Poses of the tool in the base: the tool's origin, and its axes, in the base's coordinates. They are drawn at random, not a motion.
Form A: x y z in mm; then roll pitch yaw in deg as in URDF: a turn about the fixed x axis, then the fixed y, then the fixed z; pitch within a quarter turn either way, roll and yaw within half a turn.
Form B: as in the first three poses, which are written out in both.
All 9 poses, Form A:
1: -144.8 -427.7 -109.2 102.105 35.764 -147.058
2: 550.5 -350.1 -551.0 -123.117 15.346 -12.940
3: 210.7 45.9 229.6 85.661 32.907 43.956
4: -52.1 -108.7 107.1 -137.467 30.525 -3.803
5: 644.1 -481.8 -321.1 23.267 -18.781 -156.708
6: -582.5 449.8 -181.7 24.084 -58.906 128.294
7: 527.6 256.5 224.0 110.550 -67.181 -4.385
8: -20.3 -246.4 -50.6 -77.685 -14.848 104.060
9: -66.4 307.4 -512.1 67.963 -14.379 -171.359
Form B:
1: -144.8 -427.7 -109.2 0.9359 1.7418 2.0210
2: 550.5 -350.1 -551.0 -1.2542 2.1257 1.5159
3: 210.7 45.9 229.6 0.9952 1.5072 -0.7624
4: -52.1 -108.7 107.1 -0.8535 2.2585 2.0101
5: 644.1 -481.8 -321.1 2.2816 0.5161 1.3346
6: -582.5 449.8 -181.7 2.9003 1.0798 -0.4214
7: 527.6 256.5 224.0 2.7663 1.7074 -1.3146
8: -20.3 -246.4 -50.6 -1.8358 1.3631 -2.8403
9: -66.4 307.4 -512.1 1.8406 1.1988 1.6214
